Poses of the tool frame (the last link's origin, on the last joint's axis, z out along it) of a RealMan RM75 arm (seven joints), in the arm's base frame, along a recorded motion.
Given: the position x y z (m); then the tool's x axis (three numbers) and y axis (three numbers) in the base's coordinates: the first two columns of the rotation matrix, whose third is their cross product.
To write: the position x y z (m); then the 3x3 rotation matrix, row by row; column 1 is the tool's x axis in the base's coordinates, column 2 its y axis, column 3 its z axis. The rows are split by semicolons. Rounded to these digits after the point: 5 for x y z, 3 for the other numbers.
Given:
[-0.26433 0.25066 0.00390 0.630 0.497 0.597 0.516 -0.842 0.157]
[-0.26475 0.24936 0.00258 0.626 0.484 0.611 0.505 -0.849 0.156]
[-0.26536 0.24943 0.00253 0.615 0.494 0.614 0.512 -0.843 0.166]
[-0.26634 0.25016 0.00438 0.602 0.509 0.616 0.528 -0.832 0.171]
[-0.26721 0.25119 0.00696 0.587 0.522 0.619 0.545 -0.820 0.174]
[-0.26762 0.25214 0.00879 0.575 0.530 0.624 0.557 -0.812 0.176]
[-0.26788 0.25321 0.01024 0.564 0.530 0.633 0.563 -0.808 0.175]
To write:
-0.26433 0.25066 0.00390; 0.630 0.516 0.581; 0.497 -0.842 0.209; 0.597 0.157 -0.787
-0.26475 0.24936 0.00258; 0.626 0.505 0.594; 0.484 -0.849 0.211; 0.611 0.156 -0.776
-0.26536 0.24943 0.00253; 0.615 0.512 0.600; 0.494 -0.843 0.212; 0.614 0.166 -0.771
-0.26634 0.25016 0.00438; 0.602 0.528 0.600; 0.509 -0.832 0.222; 0.616 0.171 -0.770
-0.26721 0.25119 0.00696; 0.587 0.545 0.598; 0.522 -0.820 0.235; 0.619 0.174 -0.766
-0.26762 0.25214 0.00879; 0.575 0.557 0.600; 0.530 -0.812 0.246; 0.624 0.176 -0.762
-0.26788 0.25321 0.01024; 0.564 0.563 0.604; 0.530 -0.808 0.258; 0.633 0.175 -0.754

